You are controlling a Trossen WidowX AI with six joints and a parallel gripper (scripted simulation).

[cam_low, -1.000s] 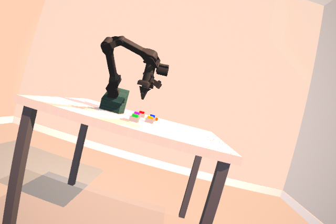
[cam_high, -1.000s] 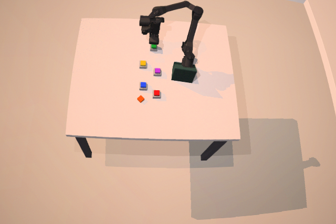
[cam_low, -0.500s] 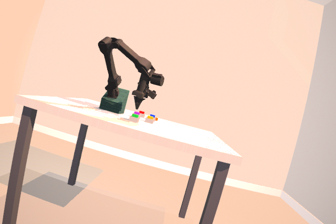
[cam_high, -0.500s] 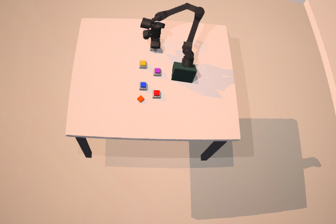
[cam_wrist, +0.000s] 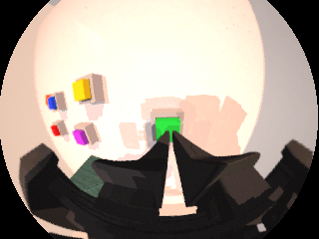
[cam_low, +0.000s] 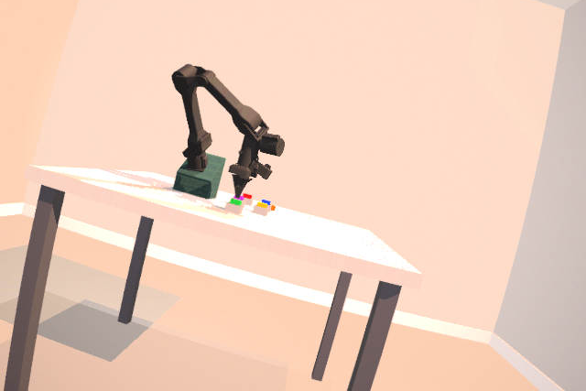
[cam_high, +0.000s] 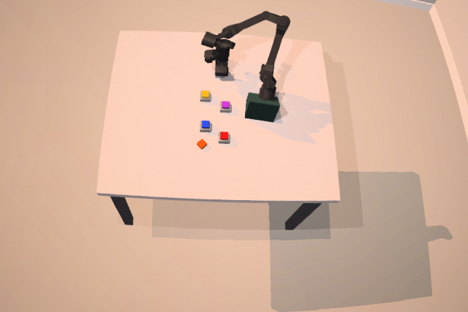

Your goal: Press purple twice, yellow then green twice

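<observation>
The green button lies 1 cm below my gripper tip. From my gripper tip the other things lie so: blue button 30 cm to the left, 7 cm ahead, 1 cm below; yellow button 14 cm to the left, 7 cm ahead, 1 cm below; purple button 20 cm to the left, 3 cm behind, 1 cm below.
</observation>
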